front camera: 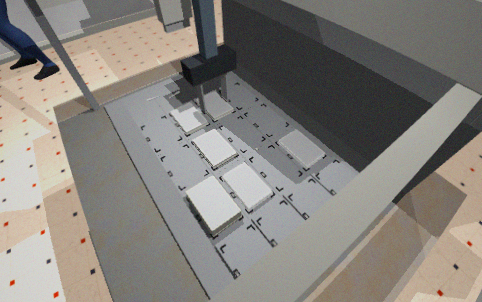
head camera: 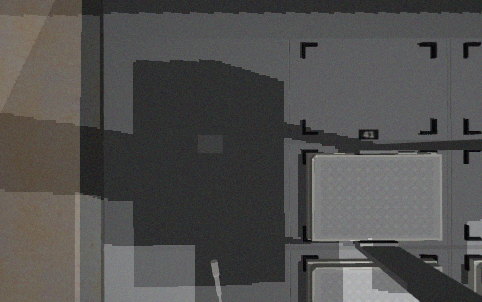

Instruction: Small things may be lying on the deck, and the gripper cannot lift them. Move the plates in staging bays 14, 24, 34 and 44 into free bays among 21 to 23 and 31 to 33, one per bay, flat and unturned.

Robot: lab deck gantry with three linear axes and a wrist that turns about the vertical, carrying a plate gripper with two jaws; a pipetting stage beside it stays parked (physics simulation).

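Frame: origin at the robot's base, x down, y ahead, z right, level; centimetres.
Seen in the pictures: gripper, fingertip midpoint: (front camera: 214,105) (head camera: 373,196); robot's base at its link origin: (front camera: 141,127).
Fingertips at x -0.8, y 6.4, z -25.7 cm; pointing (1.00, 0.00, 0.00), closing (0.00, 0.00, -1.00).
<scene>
Pixels of each thing's top centre, then the offset from my fingertips to it. "pt": a spot on its surface instead.
- pale plate at its top centre: (head camera: 377,197) (front camera: 214,104) dz +0.0, dx -0.7, dy +0.0 cm
- further plate at its top centre: (front camera: 246,183) dz +10.7, dx -0.7, dy +32.8 cm
- taller plate at its top centre: (front camera: 212,200) dz +21.4, dx -3.4, dy +32.8 cm
- shaded plate at its top centre: (front camera: 301,146) dz -10.7, dx -0.7, dy +32.8 cm
- Bay 41 at a spot on its surface: (head camera: 368,134) pt dz -6.1, dx +0.7, dy +0.0 cm
- small light stick at its top centre: (head camera: 217,288) dz +8.9, dx +0.0, dy -15.3 cm
My gripper (front camera: 213,104) is low over the deck at the far end, shut on a pale plate (front camera: 218,106) (head camera: 377,197) that lies flat and square in the bay just below bay 41 in the head view. One jaw stands against each long side. Another plate (front camera: 189,119) (head camera: 357,290) lies beside it. A plate (front camera: 214,146) and a further plate (front camera: 248,184) lie nearer along the same row. A taller plate (front camera: 213,201) stands at the left. A shaded plate (front camera: 301,147) lies near the dark wall. The jaw tips are partly hidden.
Bay 41 (head camera: 368,134) holds no plate. A small light stick (head camera: 216,271) lies on the deck left of the plates. A dark wall (front camera: 320,85) bounds the right side, and a pale beam (front camera: 370,200) crosses the front. The gantry's shadow falls across the deck.
</scene>
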